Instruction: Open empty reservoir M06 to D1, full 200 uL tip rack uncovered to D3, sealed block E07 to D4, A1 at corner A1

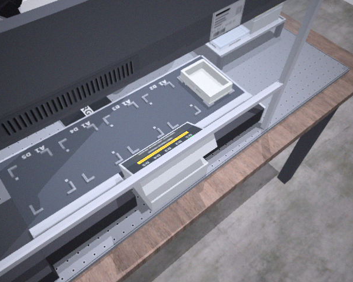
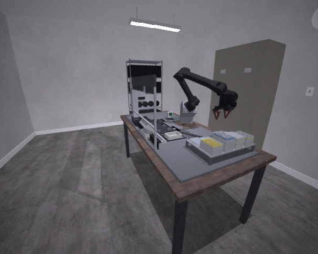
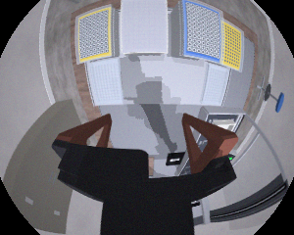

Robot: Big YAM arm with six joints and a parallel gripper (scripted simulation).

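Right now the sealed deep-well block is 2 cm behind my hand, 14 cm to the left of it and 11 cm below it. From my hand the other things lie so: clear flat plate: 21 cm ahead, 2 cm to the left, 16 cm below; yellow tip rack: 12 cm behind, 12 cm to the left, 13 cm below; shelf: 4 cm ahead, 8 cm to the left, 18 cm below.
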